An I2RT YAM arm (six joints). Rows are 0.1 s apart.
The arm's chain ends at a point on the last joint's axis. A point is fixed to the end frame.
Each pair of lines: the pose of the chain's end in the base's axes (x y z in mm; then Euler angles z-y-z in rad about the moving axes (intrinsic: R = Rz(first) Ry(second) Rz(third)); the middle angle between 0 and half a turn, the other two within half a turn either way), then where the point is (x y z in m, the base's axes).
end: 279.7 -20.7 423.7 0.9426 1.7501 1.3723
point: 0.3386 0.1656 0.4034
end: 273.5 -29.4 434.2 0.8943 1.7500 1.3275
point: 0.3406 0.1538 0.4112
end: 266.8 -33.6 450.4 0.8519 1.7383 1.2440
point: 0.3408 0.1465 0.4244
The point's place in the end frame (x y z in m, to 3 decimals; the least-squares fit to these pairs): 0.058 0.025 0.186
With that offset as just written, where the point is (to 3 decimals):
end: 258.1 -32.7 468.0 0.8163 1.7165 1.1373
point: 0.338 0.144 0.439
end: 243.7 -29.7 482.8 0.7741 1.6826 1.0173
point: 0.331 0.143 0.453
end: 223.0 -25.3 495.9 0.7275 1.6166 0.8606
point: 0.321 0.143 0.469
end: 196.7 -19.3 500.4 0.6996 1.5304 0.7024
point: 0.303 0.144 0.480
